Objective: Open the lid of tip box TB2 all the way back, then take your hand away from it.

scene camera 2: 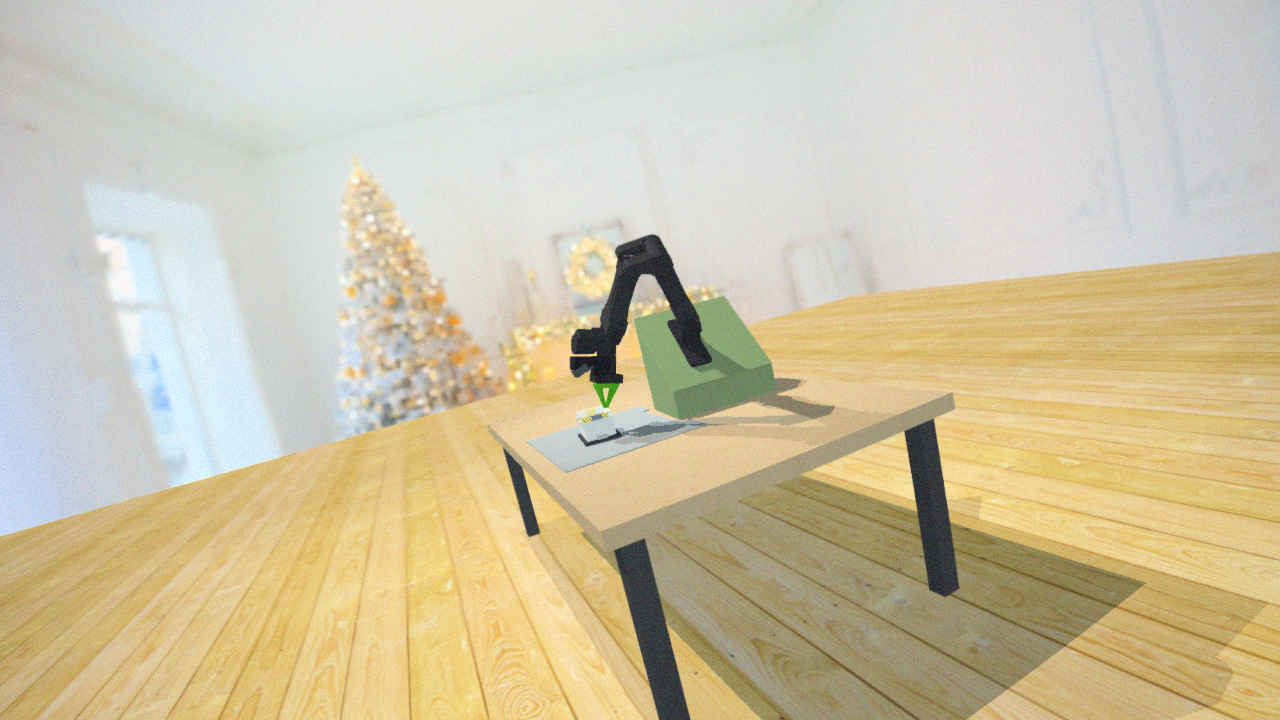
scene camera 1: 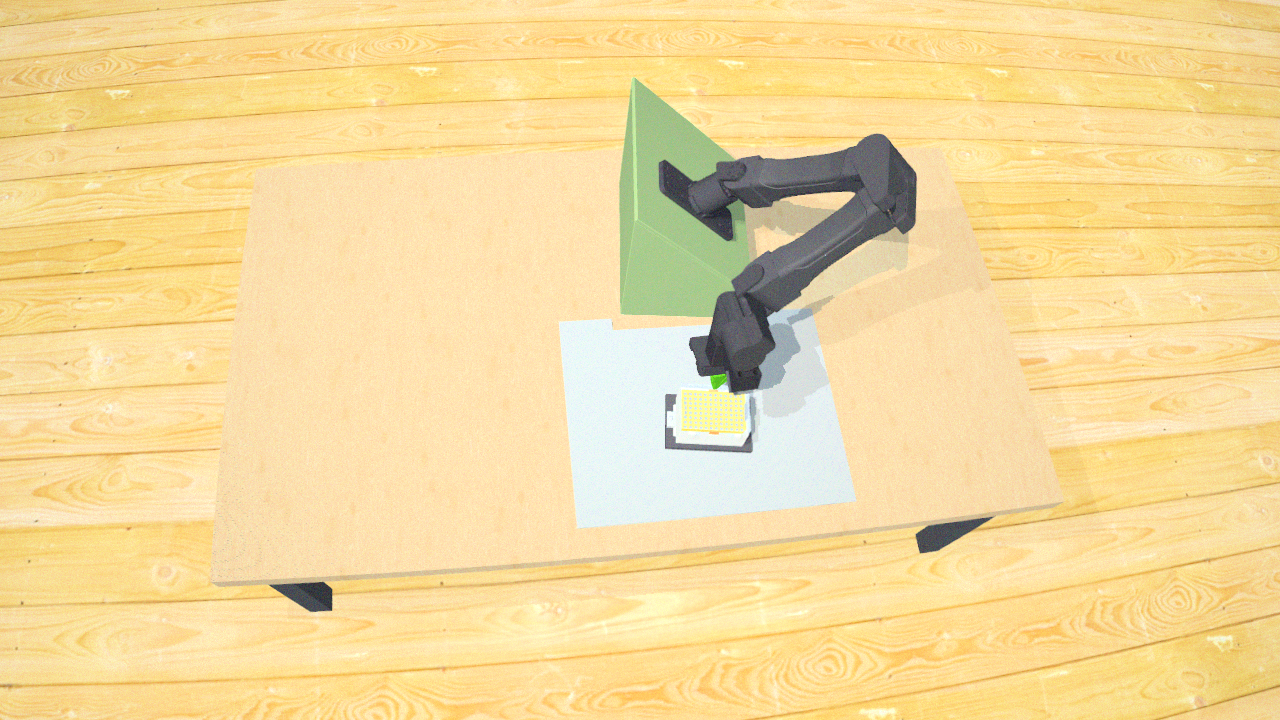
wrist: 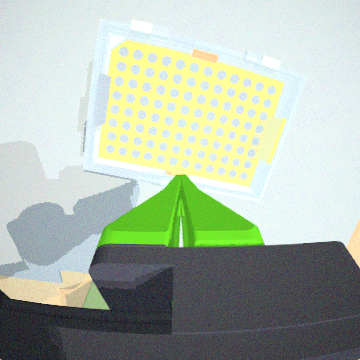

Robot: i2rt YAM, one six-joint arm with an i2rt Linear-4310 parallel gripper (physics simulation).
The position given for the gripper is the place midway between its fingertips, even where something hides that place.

Note:
The gripper (scene camera 1: pixel 714 386) grips a lid (scene camera 1: pixel 703 410).
The lid also shows in the wrist view (wrist: pixel 160 104). The gripper shows as well in scene camera 2 (scene camera 2: pixel 605 407) and in the wrist view (wrist: pixel 180 182).

